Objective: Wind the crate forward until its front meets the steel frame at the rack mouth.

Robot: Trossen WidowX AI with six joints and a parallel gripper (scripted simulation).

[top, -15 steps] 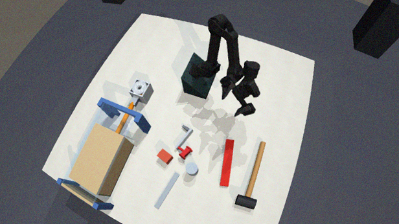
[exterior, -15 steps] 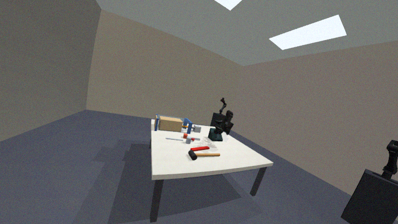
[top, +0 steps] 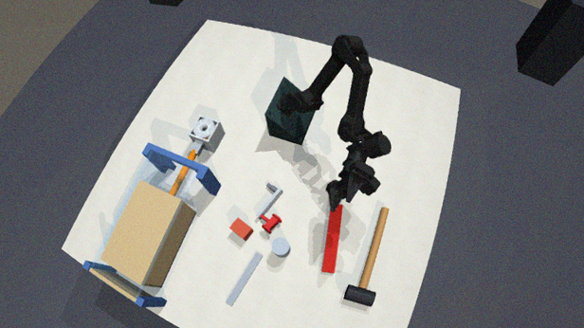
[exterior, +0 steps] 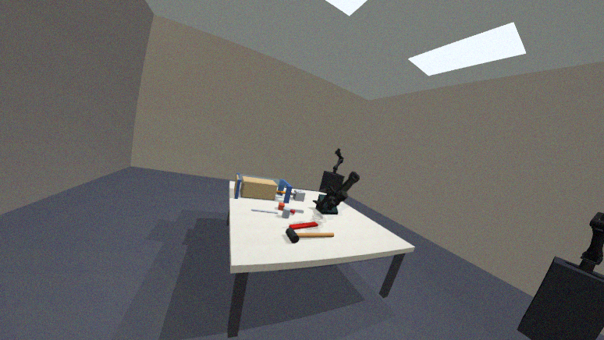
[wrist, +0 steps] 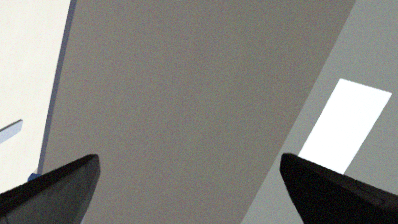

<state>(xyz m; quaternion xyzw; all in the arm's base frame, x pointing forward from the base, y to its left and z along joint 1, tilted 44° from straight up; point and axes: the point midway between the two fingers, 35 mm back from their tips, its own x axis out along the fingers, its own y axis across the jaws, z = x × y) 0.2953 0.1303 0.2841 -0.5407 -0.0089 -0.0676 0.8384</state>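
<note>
My gripper tip is now 6 cm short of the red knob, 20 cm to the left of it and 21 cm above it. Also, from my gripper tip: winch handle: 2 cm ahead, 22 cm to the right, 21 cm below; red bar: 4 cm ahead, 1 cm to the left, 22 cm below; grey bar: 27 cm ahead, 21 cm to the right, 23 cm below.
</note>
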